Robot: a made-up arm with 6 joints.
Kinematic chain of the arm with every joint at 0, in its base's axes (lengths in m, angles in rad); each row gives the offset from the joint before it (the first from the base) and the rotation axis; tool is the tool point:
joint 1: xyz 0 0 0.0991 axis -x
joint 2: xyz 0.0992 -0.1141 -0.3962 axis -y
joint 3: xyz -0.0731 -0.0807 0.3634 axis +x
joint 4: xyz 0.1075 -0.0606 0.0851 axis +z
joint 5: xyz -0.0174 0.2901 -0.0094 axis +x
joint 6: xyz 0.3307 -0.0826 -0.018 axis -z
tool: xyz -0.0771 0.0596 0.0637
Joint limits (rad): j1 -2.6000..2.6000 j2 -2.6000..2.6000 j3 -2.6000..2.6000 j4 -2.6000..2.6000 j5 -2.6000..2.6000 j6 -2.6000..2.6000
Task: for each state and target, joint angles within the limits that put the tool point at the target. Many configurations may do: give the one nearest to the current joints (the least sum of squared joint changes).
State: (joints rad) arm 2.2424 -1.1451 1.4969 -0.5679 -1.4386 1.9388
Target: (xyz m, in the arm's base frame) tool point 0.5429 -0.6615 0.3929
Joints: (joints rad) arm 1.6639 -0.7971 1.8435 -1.0450 -1.4462 1.7942
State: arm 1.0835 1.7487 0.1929 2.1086 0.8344 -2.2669
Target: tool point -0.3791 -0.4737 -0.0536
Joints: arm 1.2073 1.3688 0.4087 1.9635 0.6062 -2.2793
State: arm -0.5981 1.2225 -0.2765 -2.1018 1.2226 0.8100
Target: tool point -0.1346 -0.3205 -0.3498
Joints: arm -1.0675 1.0137 0.0463 -1.6245 1.3023 0.5143
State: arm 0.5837 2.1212 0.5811 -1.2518 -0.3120 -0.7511
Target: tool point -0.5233 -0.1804 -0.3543
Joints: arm -0.1409 2.2221 0.2725 -0.6777 -0.5293 -0.6318
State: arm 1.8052 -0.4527 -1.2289 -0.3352 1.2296 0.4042
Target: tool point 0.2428 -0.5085 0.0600
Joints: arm 1.3493 -1.0664 -1.5169 0.4887 1.0922 0.5886
